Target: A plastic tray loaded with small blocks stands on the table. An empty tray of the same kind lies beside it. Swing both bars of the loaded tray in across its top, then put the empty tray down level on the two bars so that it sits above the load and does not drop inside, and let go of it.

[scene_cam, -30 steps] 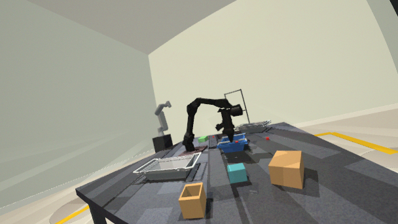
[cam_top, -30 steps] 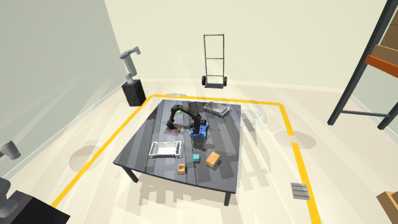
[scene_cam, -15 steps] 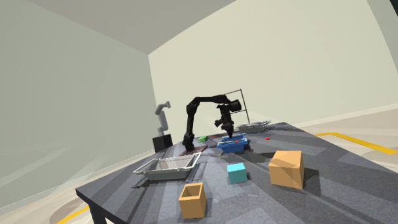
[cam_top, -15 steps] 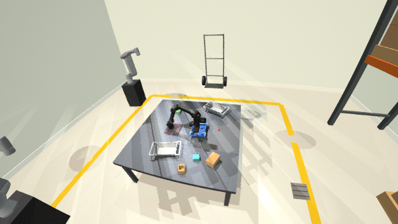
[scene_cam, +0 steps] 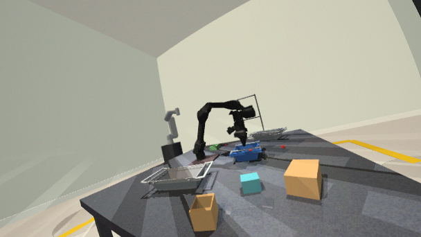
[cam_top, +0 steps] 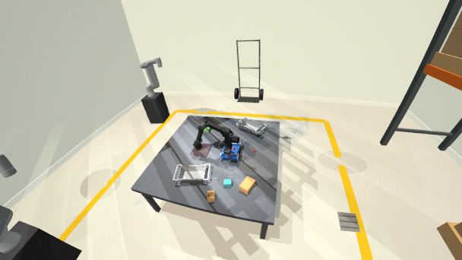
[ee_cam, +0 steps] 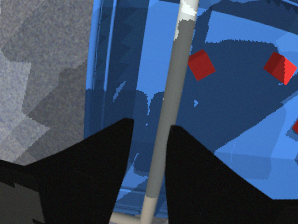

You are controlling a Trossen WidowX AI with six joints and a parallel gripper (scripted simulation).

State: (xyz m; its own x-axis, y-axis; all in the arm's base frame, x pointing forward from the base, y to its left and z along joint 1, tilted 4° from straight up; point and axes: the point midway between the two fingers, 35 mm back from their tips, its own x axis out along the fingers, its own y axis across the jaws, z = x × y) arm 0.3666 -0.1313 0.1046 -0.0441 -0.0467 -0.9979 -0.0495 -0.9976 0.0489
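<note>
Right now my gripper tip is 32 cm past the grey tray, 24 cm to the left of it and 4 cm above it. Round my gripper tip: red block: 24 cm ahead, 12 cm to the left, 8 cm below; then orange box: 33 cm to the right, 19 cm ahead, 6 cm below; then teal cube: 31 cm to the right, 6 cm below, 2 cm ahead.
</note>
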